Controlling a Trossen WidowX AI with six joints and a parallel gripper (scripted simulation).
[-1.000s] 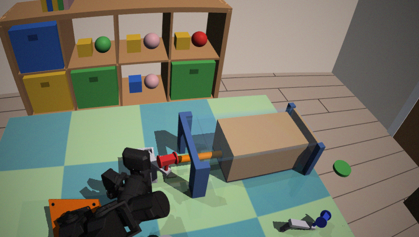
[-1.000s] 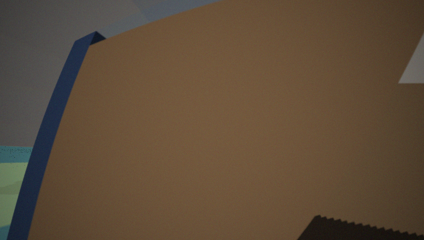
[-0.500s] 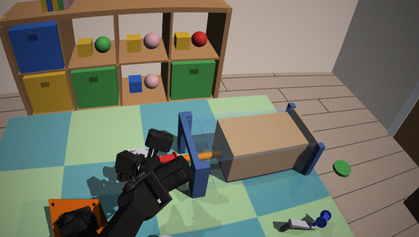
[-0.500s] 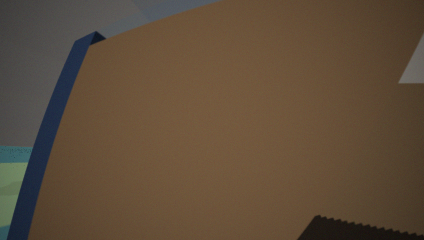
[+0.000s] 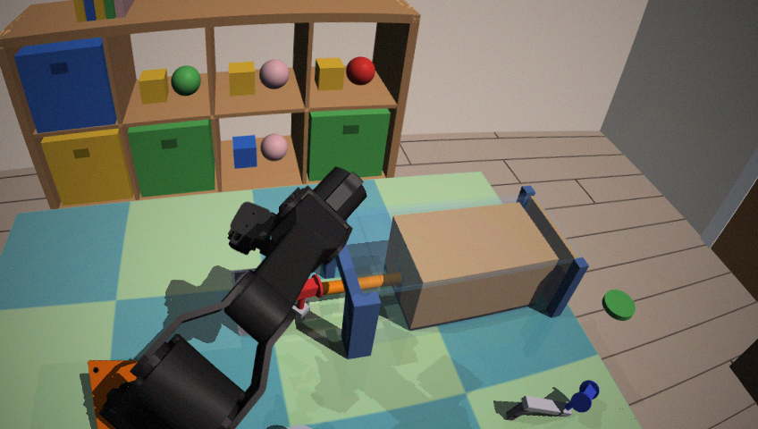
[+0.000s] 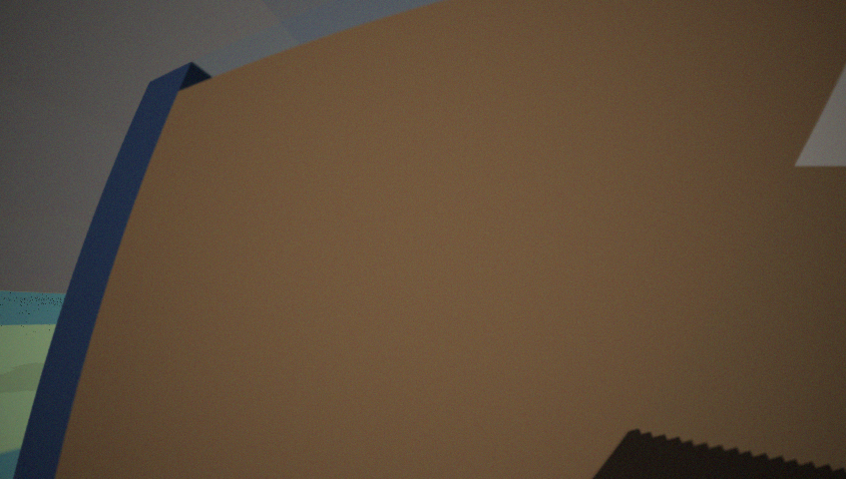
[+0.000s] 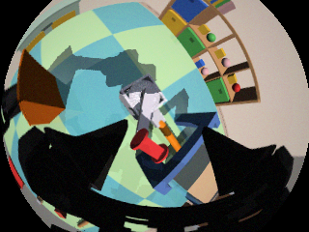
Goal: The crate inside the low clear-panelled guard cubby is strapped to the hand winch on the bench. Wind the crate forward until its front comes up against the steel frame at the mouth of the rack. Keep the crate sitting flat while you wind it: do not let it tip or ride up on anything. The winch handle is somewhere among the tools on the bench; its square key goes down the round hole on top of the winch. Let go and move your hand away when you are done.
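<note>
My gripper tip is 100 mm above the crank handle. From my gripper tip the other things lie so: blue frame: 120 mm ahead, 40 mm to the left, 110 mm below; red knob: 30 mm ahead, 30 mm to the right, 70 mm below; grey winch: 50 mm behind, 50 mm to the left, 180 mm below.
</note>
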